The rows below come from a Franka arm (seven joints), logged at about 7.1 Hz.
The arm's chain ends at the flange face. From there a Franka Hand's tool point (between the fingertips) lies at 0.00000 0.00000 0.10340 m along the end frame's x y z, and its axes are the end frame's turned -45 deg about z.
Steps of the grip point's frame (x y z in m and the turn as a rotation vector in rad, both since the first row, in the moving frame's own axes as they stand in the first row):
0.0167 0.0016 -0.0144 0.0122 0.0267 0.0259
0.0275 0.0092 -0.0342 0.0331 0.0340 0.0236
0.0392 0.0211 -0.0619 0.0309 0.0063 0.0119
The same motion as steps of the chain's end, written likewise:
0.0118 -0.0078 -0.0144 0.0275 0.0103 0.0259
0.0258 -0.0080 -0.0341 0.0474 0.0006 0.0236
0.0444 -0.0101 -0.0618 0.0263 -0.0174 0.0119

